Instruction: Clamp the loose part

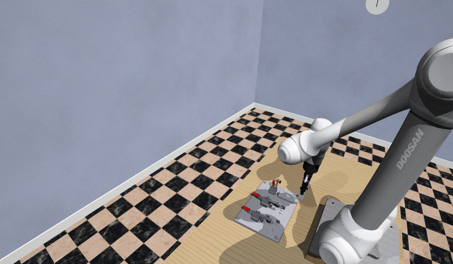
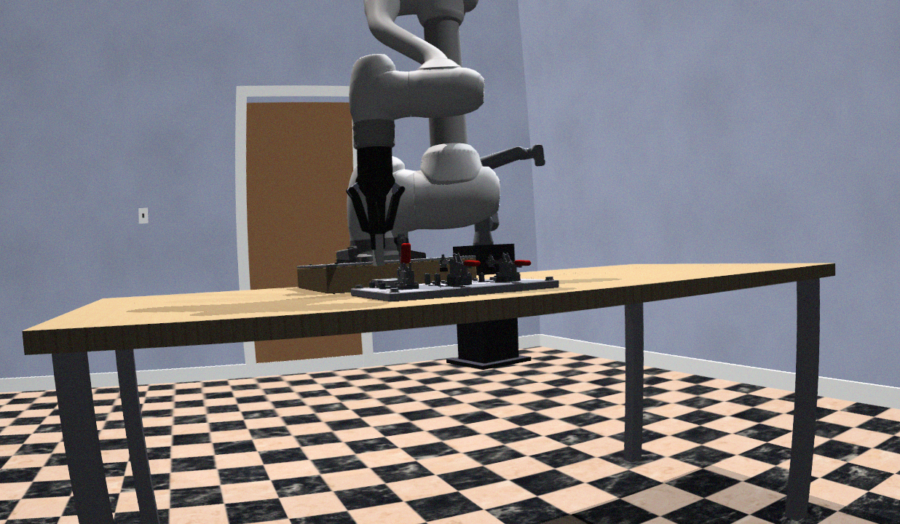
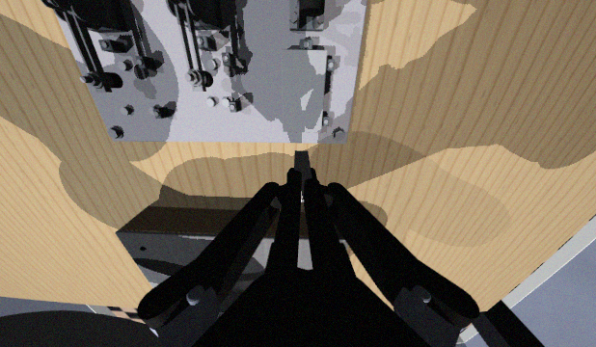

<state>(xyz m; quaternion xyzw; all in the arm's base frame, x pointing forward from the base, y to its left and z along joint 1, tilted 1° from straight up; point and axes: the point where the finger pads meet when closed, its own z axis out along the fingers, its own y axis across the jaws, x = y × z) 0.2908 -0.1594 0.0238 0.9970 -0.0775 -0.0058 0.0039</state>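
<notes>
The flat grey part lies 70 mm ahead of my hand, 10 mm to the right of it and 60 mm below it. The rest, counted from my hand: grey fixture plate 140 mm ahead, 90 mm to the left, 80 mm below.
</notes>
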